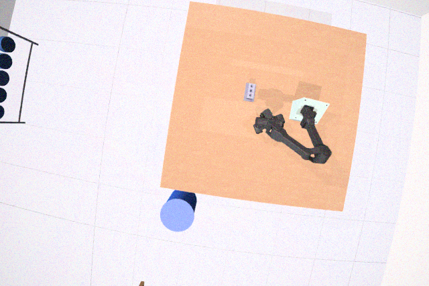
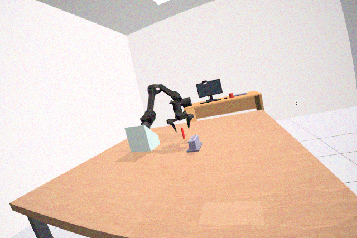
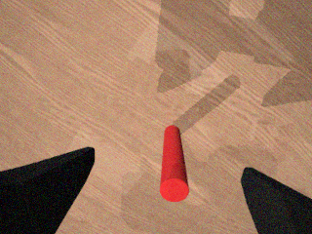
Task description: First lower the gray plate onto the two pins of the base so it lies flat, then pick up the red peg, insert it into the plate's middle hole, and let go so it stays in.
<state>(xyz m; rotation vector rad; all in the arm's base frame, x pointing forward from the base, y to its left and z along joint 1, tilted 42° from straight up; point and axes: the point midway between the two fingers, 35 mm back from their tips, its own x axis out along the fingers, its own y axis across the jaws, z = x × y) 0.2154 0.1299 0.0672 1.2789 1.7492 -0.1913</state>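
The red peg is 2 cm below my gripper tip. Round my gripper tip: gray plate: 18 cm to the right, 14 cm ahead, 1 cm below.
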